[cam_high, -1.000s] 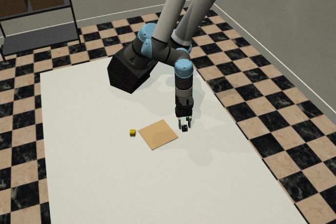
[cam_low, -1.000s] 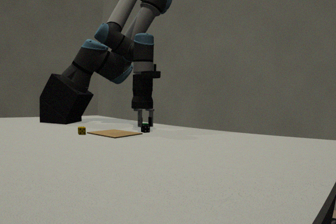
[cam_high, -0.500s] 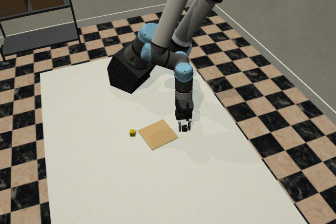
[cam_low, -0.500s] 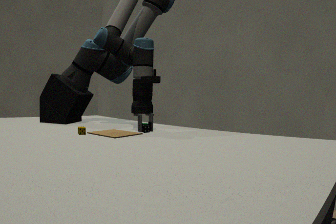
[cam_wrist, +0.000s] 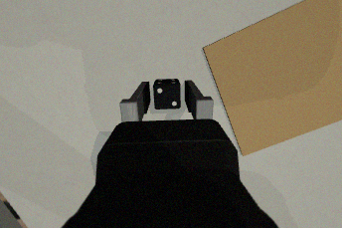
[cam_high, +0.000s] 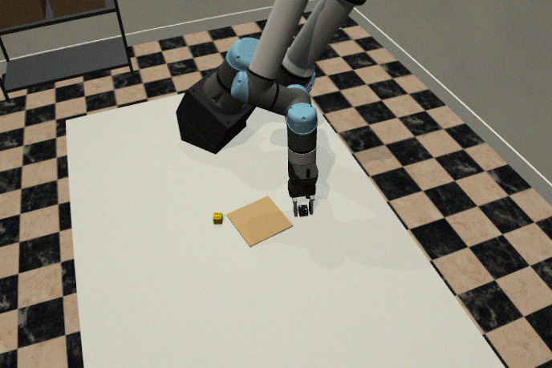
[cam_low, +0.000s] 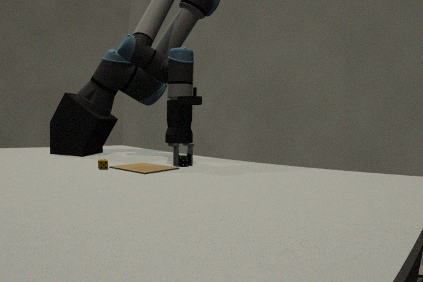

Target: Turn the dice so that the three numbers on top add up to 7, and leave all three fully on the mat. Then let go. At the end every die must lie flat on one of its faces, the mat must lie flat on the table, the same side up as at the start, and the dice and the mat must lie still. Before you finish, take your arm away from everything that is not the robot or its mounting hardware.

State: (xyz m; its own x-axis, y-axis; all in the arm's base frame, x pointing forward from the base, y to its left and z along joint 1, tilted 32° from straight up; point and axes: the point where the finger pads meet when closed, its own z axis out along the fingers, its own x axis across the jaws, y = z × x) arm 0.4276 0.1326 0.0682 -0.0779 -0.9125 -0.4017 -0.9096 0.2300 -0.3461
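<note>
Now: hand 1 cm above the black die. Round my hand: yellow die: 3 cm behind, 24 cm to the right, 1 cm below; then tan mat: 1 cm behind, 13 cm to the right, 2 cm below; then green die: 6 cm behind, 4 cm to the left, 1 cm below.
</note>
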